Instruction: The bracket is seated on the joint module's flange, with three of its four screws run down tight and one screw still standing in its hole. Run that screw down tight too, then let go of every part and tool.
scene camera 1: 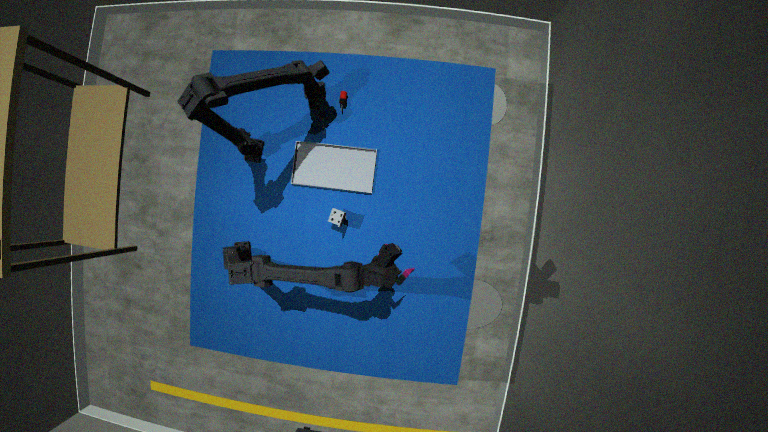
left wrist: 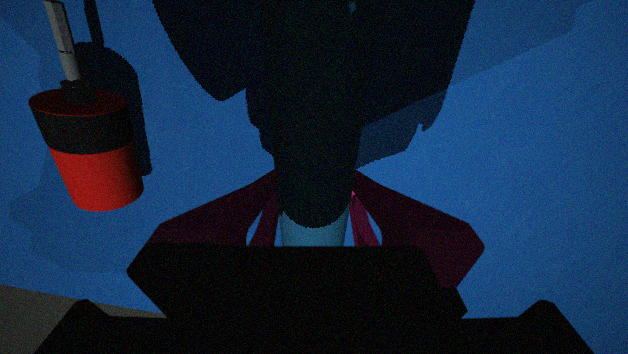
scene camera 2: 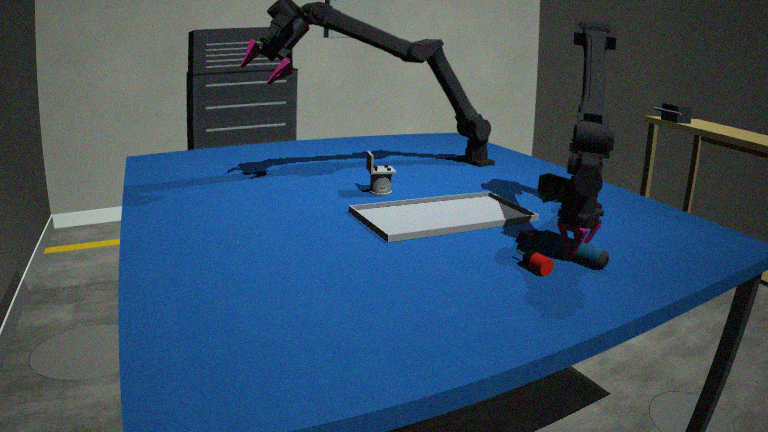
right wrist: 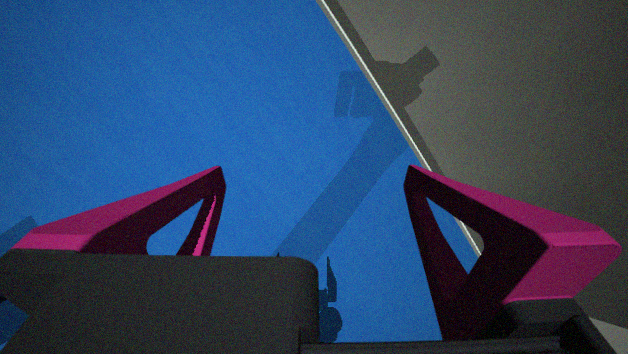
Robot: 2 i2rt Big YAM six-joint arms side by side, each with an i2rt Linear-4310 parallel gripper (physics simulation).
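Frame: origin at the left arm's base, x ahead, y left, z up, level; centimetres.
Seen in the pictures: left gripper, between the fingertips: (scene camera 1: 320, 98) (left wrist: 314, 177) (scene camera 2: 574, 255); right gripper, between the fingertips: (scene camera 1: 406, 259) (scene camera 2: 254, 75) (right wrist: 314, 175); left arm's base, origin of its link: (scene camera 1: 254, 150); right arm's base, origin of its link: (scene camera 1: 243, 252) (scene camera 2: 475, 162).
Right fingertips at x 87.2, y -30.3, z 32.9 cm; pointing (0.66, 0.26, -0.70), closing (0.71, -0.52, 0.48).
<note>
Pixels of each thing's top centre, then the offset from my right fingertips to it. "*": a spot on its surface instead.
- grey joint module, centre of its top: (scene camera 2: 381, 169) dz -26.5, dx -34.4, dy +6.9 cm
- teal screwdriver, a spot on its surface: (left wrist: 314, 236) * dz -28.8, dx -58.7, dy +64.9 cm
- short red-and-black driver, centre of its top: (left wrist: 53, 132) (scene camera 2: 532, 250) (scene camera 1: 342, 100) dz -29.4, dx -46.2, dy +64.1 cm
- shallow white tray, centre of its top: (scene camera 2: 446, 210) (scene camera 1: 333, 166) dz -31.3, dx -43.1, dy +30.8 cm
The white bracket (scene camera 1: 336, 217) (scene camera 2: 384, 170) sits on the grey joint module (scene camera 2: 381, 185), its plate upright. Dark screw heads show on it; which one stands proud is too small to tell. The teal screwdriver (scene camera 2: 595, 257) (left wrist: 314, 236) lies at the right in scene camera 2. My left gripper (scene camera 2: 578, 250) (left wrist: 314, 177) points down and is shut on its handle, one finger on each side; in the left wrist view deep shadow covers much of the tool. My right gripper (scene camera 2: 255, 74) (right wrist: 314, 175) is open and empty, high above the table, away from the module.
A short red-and-black driver (scene camera 1: 343, 95) (scene camera 2: 540, 264) (left wrist: 100, 175) lies close beside the teal screwdriver. A shallow white tray (scene camera 1: 332, 189) (scene camera 2: 418, 234) lies between the tools and the module. A drawer cabinet (scene camera 2: 241, 118) and a wooden bench (scene camera 1: 96, 166) stand beyond the table.
</note>
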